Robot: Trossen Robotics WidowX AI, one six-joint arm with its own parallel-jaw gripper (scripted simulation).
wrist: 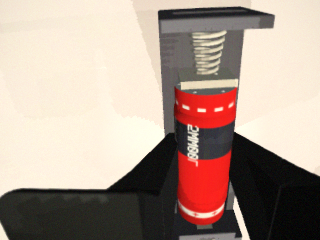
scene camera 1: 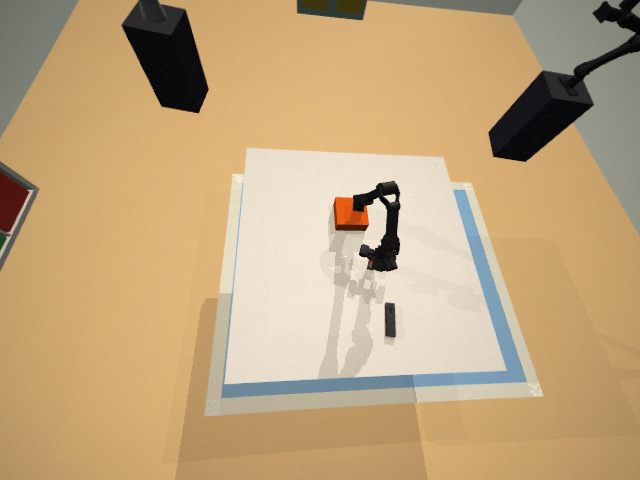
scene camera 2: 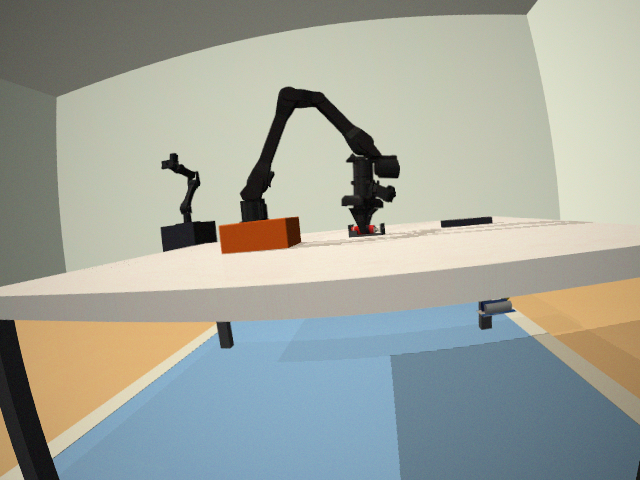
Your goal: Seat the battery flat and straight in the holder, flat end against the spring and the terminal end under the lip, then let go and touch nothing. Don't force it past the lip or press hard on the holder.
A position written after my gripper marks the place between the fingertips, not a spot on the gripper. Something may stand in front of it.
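You can see my gripper (scene camera 2: 364, 233), and the gripper's there on the wrist camera too (wrist: 200, 140). There's also a small plate (wrist: 188, 79).
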